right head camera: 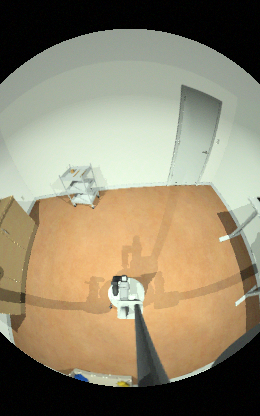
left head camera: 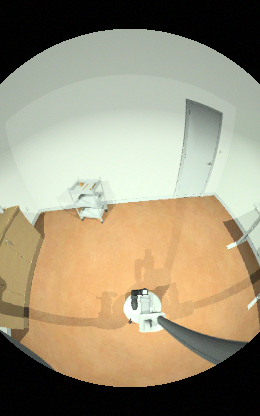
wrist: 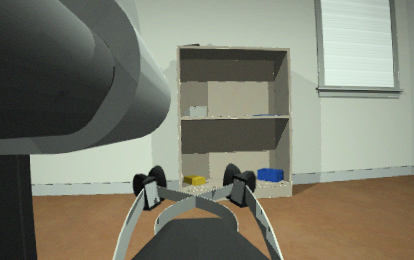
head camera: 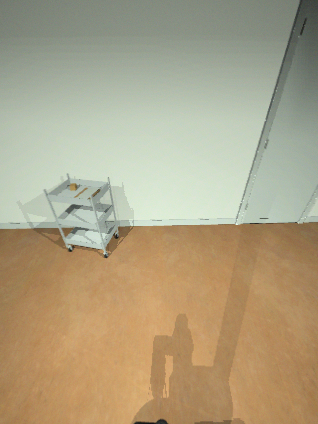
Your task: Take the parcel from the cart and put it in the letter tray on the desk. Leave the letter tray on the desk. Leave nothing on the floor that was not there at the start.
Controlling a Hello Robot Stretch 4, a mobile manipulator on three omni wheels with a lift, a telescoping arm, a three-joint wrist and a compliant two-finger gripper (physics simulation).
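Frame: origin at the robot's base, x ahead, y left, z up, level; millimetres.
Seen in the pictures: gripper, between the fingertips: [right head camera: 115, 309] [left head camera: 134, 323] [wrist: 194, 178].
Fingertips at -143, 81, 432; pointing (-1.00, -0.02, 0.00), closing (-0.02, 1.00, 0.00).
Note:
Pixels of each thing's top centre, then the offset from my fingertips to it, as dx, dy, dz. "pt": a spot on its surface instead.
- tan cabinet, a spot on its surface: [left head camera: 15, 270] pt +228, +1663, -31
- yellow block, centre of its top: [wrist: 194, 177] -1496, -29, -314
- blue block, centre of its top: [wrist: 270, 169] -1523, +540, -285
- pale box, a spot on its surface: [wrist: 198, 111] pt -1443, +9, +159
The white three-shelf cart [head camera: 75, 216] [left head camera: 91, 213] [right head camera: 84, 201] stands against the far wall, left of the door. A small orange-brown box [head camera: 73, 187] [left head camera: 81, 184] [right head camera: 73, 171], which looks like the parcel, sits near the back left of its top shelf. Flat brown items lie beside it. My gripper [wrist: 194, 178] is open and empty in the wrist view, facing a bookshelf far from the cart. The letter tray does not show in these views. White legs at the right edge of both side head views may belong to the desk; its top is mostly cut off.
A tan cabinet [left head camera: 15, 270] [right head camera: 15, 255] stands at the left. The grey door [head camera: 285, 130] [left head camera: 201, 147] [right head camera: 196, 137] is shut. The bookshelf [wrist: 235, 49] holds a yellow block [wrist: 194, 180], a blue block [wrist: 270, 174] and a pale box [wrist: 198, 111]. Open floor lies between my base and the cart.

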